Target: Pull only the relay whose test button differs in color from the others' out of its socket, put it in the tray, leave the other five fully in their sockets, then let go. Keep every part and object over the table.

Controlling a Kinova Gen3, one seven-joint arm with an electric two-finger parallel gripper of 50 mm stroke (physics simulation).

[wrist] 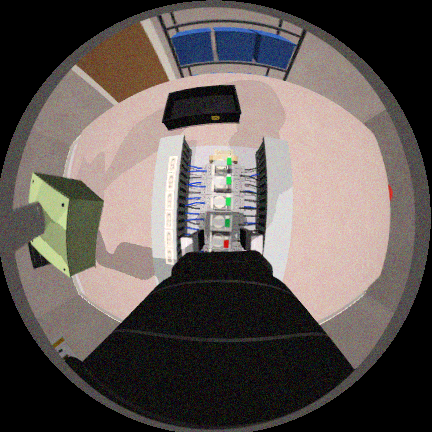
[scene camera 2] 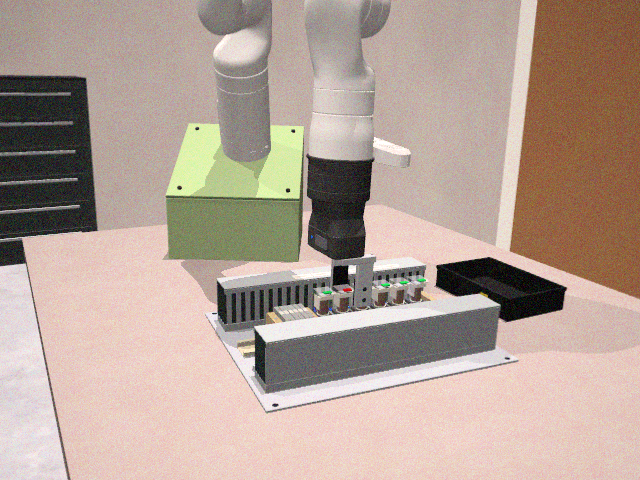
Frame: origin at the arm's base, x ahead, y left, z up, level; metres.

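Where they show: gripper, fingertip midpoint: [wrist: 221, 236] [scene camera 2: 349, 297]; arm's base, origin of the base link: [scene camera 2: 247, 148].
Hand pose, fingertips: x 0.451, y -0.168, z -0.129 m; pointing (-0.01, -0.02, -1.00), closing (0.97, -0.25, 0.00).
Things, the pixels of their top centre, and the offset from my fingertips. "*": a spot on its surface instead.
- relay with the red test button, middle of its top: [scene camera 2: 344, 287] [wrist: 219, 243] 0.004 m back, 0.006 m right, 0.014 m up
- leftmost relay, middle of its top: [scene camera 2: 324, 289] 0.013 m back, 0.031 m right, 0.014 m up
- black tray, middle of its top: [scene camera 2: 498, 275] [wrist: 199, 98] 0.042 m ahead, 0.283 m left, 0.020 m down
- grey front duct, middle of its top: [scene camera 2: 384, 315] [wrist: 278, 235] 0.078 m ahead, 0.022 m right, 0.008 m up
- back duct, middle of its top: [scene camera 2: 326, 271] [wrist: 162, 229] 0.079 m back, 0.033 m left, 0.008 m up
- white plate, surface spot: [scene camera 2: 310, 393] * 0.077 m ahead, 0.134 m right, 0.052 m down
The relay with the red test button [scene camera 2: 343, 297] [wrist: 220, 242] sits in the socket row, second from the left in the scene view. The relays with green buttons include the leftmost relay [scene camera 2: 324, 300] and three on the right [scene camera 2: 381, 294] [scene camera 2: 399, 292] [scene camera 2: 417, 290]. One relay is hidden behind the near finger in the scene view. My gripper [scene camera 2: 352, 297] [wrist: 221, 236] is open and empty, pointing down, with its fingers astride the row. In the wrist view the red-button relay shows between the fingertips; the scene view does not settle the exact alignment. The black tray [scene camera 2: 537, 304] [wrist: 190, 121] stands beyond the row's green-button end.
A grey front duct [scene camera 2: 382, 341] [wrist: 279, 175] and a back duct [scene camera 2: 258, 304] [wrist: 162, 200] flank the row on a white plate [scene camera 2: 310, 393]. Blue and dark wires run beside the sockets. A green pedestal [scene camera 2: 232, 227] [wrist: 85, 225] stands behind the back duct.
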